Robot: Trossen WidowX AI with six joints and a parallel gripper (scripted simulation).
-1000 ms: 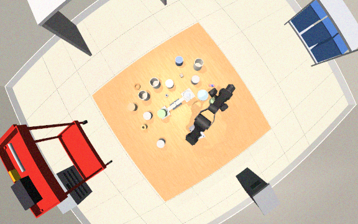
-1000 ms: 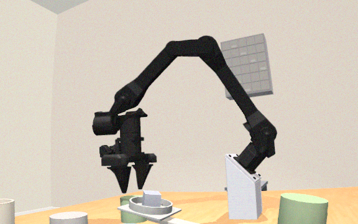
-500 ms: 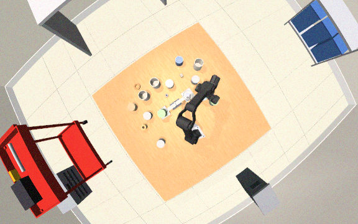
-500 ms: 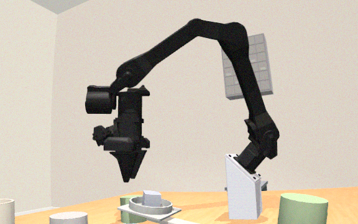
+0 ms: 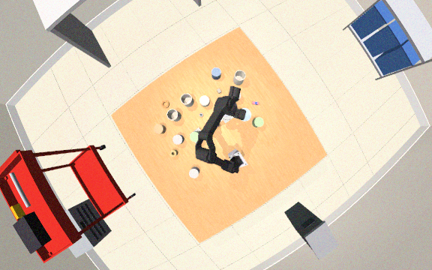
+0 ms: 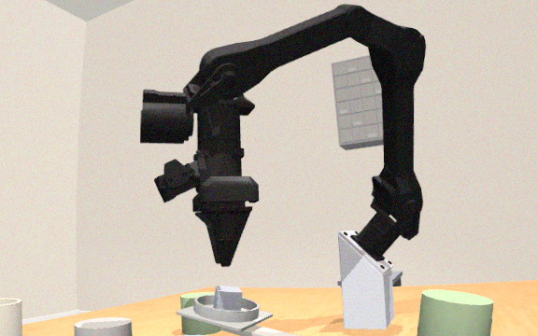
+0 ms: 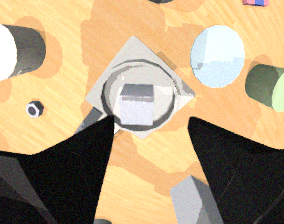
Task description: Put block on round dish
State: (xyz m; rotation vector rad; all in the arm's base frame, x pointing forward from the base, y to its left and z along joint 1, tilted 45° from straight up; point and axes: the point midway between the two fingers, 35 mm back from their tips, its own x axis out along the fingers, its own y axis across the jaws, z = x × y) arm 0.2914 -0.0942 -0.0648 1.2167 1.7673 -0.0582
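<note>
Now: gripper tip 10 mm to the right of the grey block and 40 mm above it. Round my gripper tip: pale blue round dish 60 mm behind, 120 mm to the right, 130 mm below; then green cup 160 mm behind, 180 mm to the right, 90 mm below; then balance 130 mm to the left, 90 mm below.
</note>
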